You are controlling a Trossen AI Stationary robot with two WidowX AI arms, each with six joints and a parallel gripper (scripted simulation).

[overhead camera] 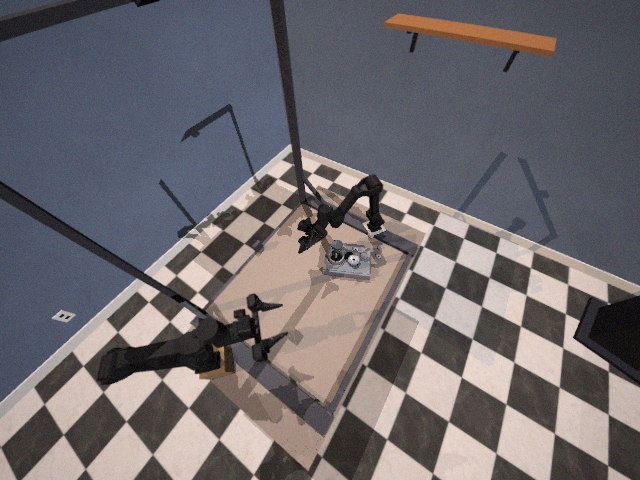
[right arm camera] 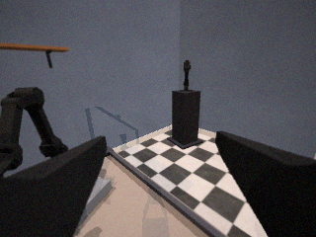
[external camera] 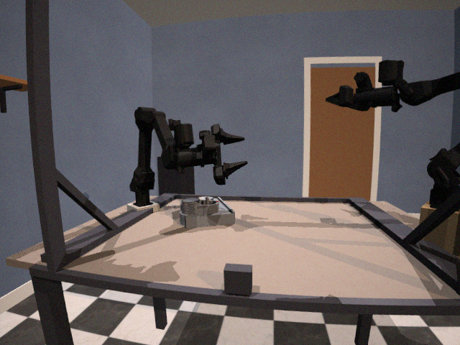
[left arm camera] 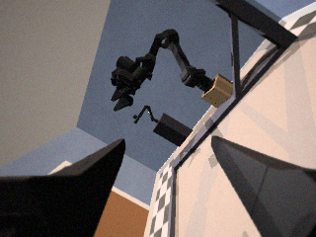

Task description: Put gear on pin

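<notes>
Right now the silvery gear is 200 mm below my left hand, 180 mm to the left of it and 140 mm ahead of it.
</notes>
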